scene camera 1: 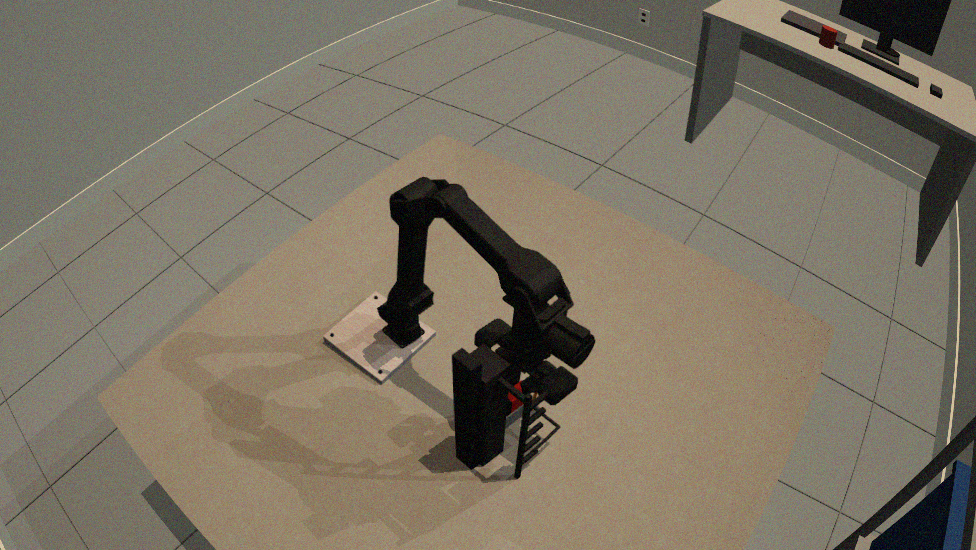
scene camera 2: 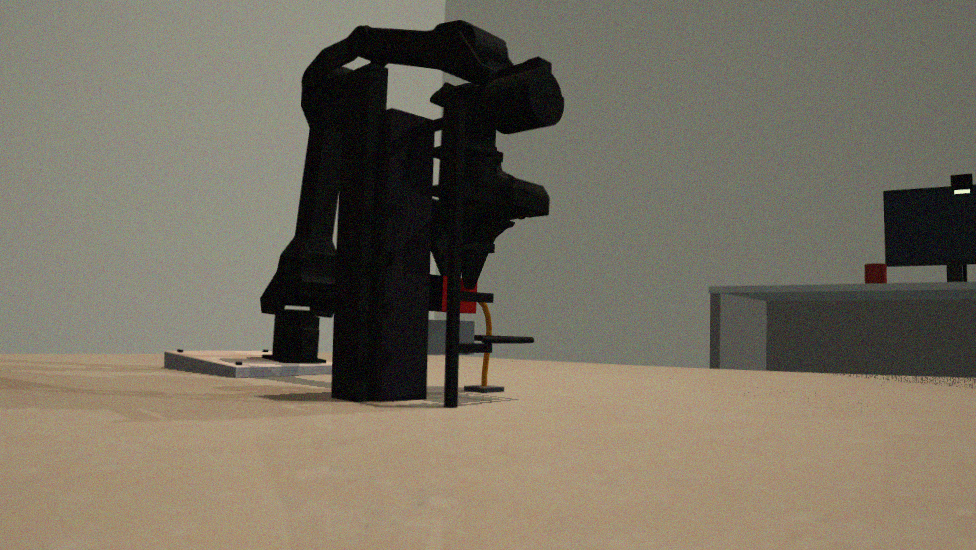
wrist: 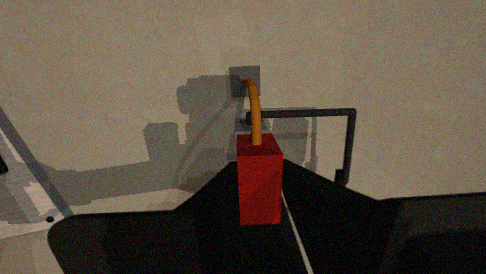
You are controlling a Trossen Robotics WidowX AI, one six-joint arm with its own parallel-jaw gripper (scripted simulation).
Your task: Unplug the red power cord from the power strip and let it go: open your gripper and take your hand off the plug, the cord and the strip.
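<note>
On scene camera 2 you'd find my gripper (scene camera 2: 459,289), along with a tall black block (scene camera 2: 354,355). Scene camera 1 has my gripper (scene camera 1: 520,391) as well, and the tall black block (scene camera 1: 467,370) is there too. In the wrist view there's my gripper (wrist: 258,167) again, plus a red plug (wrist: 260,167).
</note>
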